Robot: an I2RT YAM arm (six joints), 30 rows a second.
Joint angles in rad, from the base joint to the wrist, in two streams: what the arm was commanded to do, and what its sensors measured. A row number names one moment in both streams.
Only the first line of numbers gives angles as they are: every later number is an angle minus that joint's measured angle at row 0.
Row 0, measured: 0.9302, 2.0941, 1.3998, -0.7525, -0.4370, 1.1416
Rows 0 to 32, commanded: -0.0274, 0.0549, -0.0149, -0.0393, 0.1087, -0.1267; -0.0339, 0.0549, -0.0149, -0.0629, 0.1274, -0.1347; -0.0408, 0.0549, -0.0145, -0.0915, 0.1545, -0.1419; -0.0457, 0.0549, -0.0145, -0.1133, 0.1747, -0.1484; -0.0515, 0.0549, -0.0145, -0.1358, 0.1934, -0.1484; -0.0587, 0.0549, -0.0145, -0.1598, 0.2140, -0.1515; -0.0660, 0.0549, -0.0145, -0.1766, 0.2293, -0.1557; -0.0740, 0.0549, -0.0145, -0.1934, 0.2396, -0.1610; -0.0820, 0.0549, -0.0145, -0.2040, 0.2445, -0.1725; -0.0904, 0.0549, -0.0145, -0.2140, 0.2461, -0.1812; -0.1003, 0.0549, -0.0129, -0.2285, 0.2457, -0.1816; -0.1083, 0.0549, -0.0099, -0.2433, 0.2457, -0.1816; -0.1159, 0.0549, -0.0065, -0.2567, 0.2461, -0.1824; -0.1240, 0.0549, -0.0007, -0.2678, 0.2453, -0.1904; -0.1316, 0.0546, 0.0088, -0.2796, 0.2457, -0.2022; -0.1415, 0.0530, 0.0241, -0.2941, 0.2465, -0.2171; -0.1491, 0.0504, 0.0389, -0.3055, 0.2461, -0.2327; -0.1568, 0.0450, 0.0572, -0.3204, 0.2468, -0.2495; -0.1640, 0.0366, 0.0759, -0.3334, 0.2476, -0.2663; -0.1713, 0.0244, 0.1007, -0.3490, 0.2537, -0.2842; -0.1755, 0.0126, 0.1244, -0.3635, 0.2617, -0.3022; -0.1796, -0.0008, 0.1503, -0.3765, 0.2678, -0.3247; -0.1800, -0.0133, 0.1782, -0.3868, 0.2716, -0.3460; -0.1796, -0.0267, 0.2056, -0.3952, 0.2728, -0.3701; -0.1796, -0.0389, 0.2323, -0.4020, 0.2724, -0.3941; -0.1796, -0.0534, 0.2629, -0.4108, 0.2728, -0.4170; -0.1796, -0.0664, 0.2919, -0.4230, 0.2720, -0.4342; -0.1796, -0.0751, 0.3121, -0.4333, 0.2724, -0.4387; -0.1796, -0.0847, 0.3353, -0.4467, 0.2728, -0.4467; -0.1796, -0.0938, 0.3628, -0.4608, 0.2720, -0.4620; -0.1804, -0.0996, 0.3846, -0.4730, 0.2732, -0.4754; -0.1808, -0.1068, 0.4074, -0.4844, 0.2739, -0.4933; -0.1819, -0.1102, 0.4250, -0.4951, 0.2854, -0.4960
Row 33, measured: -0.1831, -0.0511, 0.3609, -0.4818, 0.2590, -0.4326
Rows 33 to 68, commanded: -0.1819, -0.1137, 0.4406, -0.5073, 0.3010, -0.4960; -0.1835, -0.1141, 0.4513, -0.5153, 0.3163, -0.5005; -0.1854, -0.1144, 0.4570, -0.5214, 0.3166, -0.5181; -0.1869, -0.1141, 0.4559, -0.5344, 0.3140, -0.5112; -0.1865, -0.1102, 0.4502, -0.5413, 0.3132, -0.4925; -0.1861, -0.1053, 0.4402, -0.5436, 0.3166, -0.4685; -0.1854, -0.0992, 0.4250, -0.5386, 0.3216, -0.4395; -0.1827, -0.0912, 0.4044, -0.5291, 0.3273, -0.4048; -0.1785, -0.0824, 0.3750, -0.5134, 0.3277, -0.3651; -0.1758, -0.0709, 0.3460, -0.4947, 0.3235, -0.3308; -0.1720, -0.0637, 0.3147, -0.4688, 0.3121, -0.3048; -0.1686, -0.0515, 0.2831, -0.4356, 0.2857, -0.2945; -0.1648, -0.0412, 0.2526, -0.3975, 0.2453, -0.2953; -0.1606, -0.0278, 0.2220, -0.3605, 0.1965, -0.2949; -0.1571, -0.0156, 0.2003, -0.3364, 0.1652, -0.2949; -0.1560, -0.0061, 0.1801, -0.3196, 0.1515, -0.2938; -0.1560, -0.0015, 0.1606, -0.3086, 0.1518, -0.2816; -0.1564, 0.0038, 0.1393, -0.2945, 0.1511, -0.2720; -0.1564, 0.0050, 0.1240, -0.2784, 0.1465, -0.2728; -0.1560, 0.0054, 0.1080, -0.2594, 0.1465, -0.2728; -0.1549, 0.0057, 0.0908, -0.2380, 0.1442, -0.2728; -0.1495, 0.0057, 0.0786, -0.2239, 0.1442, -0.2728; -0.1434, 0.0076, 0.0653, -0.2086, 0.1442, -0.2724; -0.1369, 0.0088, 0.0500, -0.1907, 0.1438, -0.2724; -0.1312, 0.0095, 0.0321, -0.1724, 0.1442, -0.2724; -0.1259, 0.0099, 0.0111, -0.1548, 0.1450, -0.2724; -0.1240, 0.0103, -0.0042, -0.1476, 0.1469, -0.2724; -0.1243, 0.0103, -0.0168, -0.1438, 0.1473, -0.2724; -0.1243, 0.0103, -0.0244, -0.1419, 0.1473, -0.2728; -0.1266, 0.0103, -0.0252, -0.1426, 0.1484, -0.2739; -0.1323, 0.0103, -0.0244, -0.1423, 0.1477, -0.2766; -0.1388, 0.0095, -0.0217, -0.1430, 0.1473, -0.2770; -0.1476, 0.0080, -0.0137, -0.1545, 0.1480, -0.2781; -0.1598, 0.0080, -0.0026, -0.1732, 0.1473, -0.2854; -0.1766, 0.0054, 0.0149, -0.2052, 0.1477, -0.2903; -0.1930, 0.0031, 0.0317, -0.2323, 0.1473, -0.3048
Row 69, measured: -0.1507, -0.0152, 0.0206, -0.1964, 0.1118, -0.2873
